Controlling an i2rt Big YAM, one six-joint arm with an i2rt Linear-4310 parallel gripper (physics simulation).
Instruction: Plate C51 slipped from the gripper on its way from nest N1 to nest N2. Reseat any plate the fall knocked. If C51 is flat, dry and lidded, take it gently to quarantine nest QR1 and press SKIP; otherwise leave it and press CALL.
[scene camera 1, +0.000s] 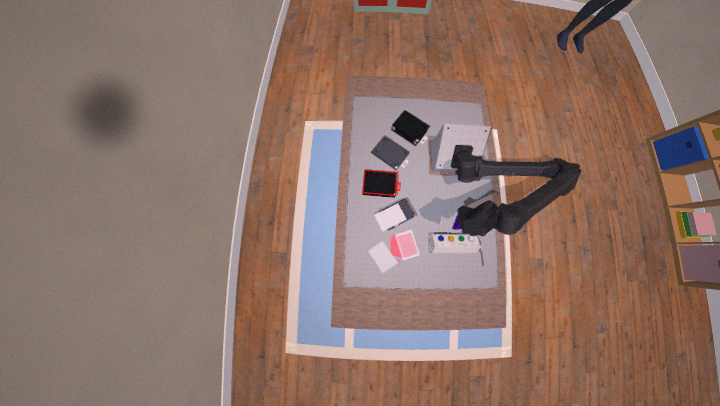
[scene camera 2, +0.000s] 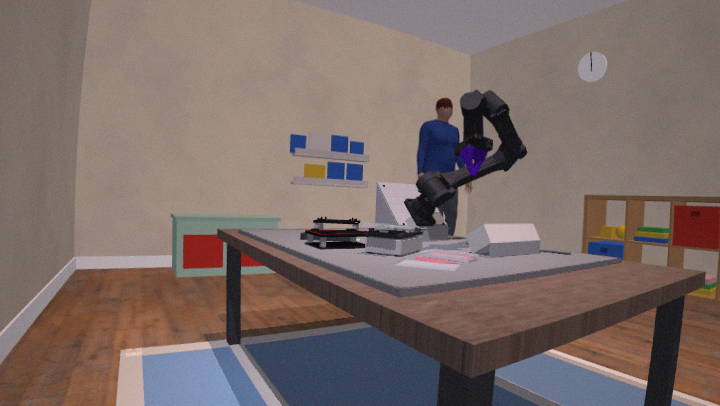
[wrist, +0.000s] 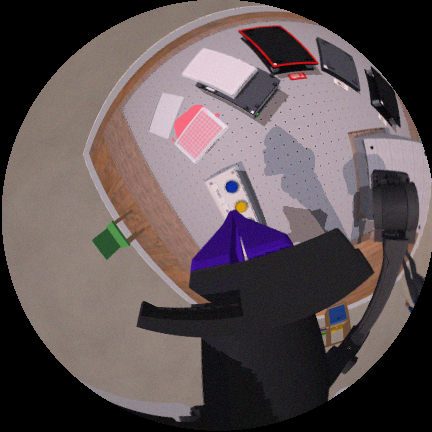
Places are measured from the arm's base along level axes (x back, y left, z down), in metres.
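Pixels of known places: gripper, fingertip midpoint: (scene camera 1: 453, 228) (scene camera 2: 473, 175) (wrist: 233, 214); arm's base, origin of the base link: (scene camera 1: 461, 156) (scene camera 2: 418, 213) (wrist: 390, 187).
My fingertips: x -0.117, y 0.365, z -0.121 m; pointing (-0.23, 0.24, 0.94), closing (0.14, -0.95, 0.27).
Ahead of a thing's pixels: the offset from my fingertips to its top centre. "pt": to the spot under its first point.
My gripper (scene camera 2: 473, 174) (wrist: 233, 214) has its purple fingers shut and empty, high above the table by the button box @[dx +0.076, dy +0.058, dz +0.128 m] (scene camera 1: 456, 247) (scene camera 2: 506, 239) (wrist: 217, 188). Blue @[dx +0.001, dy +0.035, dz +0.137 m] (scene camera 1: 441, 238) (wrist: 231, 187) and yellow @[dx +0.051, dy +0.035, dz +0.137 m] (scene camera 1: 451, 238) (wrist: 241, 206) buttons show; in the wrist view the fingers hide others. A pink-gridded plate @[dx -0.145, dy +0.066, dz +0.197 m] (scene camera 1: 408, 245) (wrist: 201, 135) lies unlidded on the mat, beside a pink patch @[pt dx -0.202, dy +0.074, dz +0.210 m] (scene camera 1: 395, 246) (wrist: 185, 118) and a loose whitish lid @[dx -0.263, dy +0.125, dz +0.204 m] (scene camera 1: 383, 257) (wrist: 166, 115). A white plate @[dx -0.236, dy -0.060, dz +0.131 m] (scene camera 1: 390, 216) (wrist: 220, 70) sits off-centre on a dark-topped device @[pt dx -0.158, dy -0.109, dz +0.157 m] (scene camera 1: 406, 207) (wrist: 262, 92). Red-rimmed QR1 @[dx -0.284, dy -0.234, dz +0.166 m] (scene camera 1: 380, 183) (wrist: 277, 45) holds no visible plate. Labels are unreadable.
A grey nest @[dx -0.228, dy -0.410, dz +0.185 m] (scene camera 1: 389, 152) (wrist: 339, 62) and a black nest @[dx -0.120, dy -0.553, dz +0.150 m] (scene camera 1: 410, 127) (wrist: 383, 96) stand beyond the red one. A slanted white panel (scene camera 1: 466, 138) (scene camera 2: 394, 204) (wrist: 395, 155) rises near the arm's base. A person (scene camera 2: 437, 143) stands behind the table.
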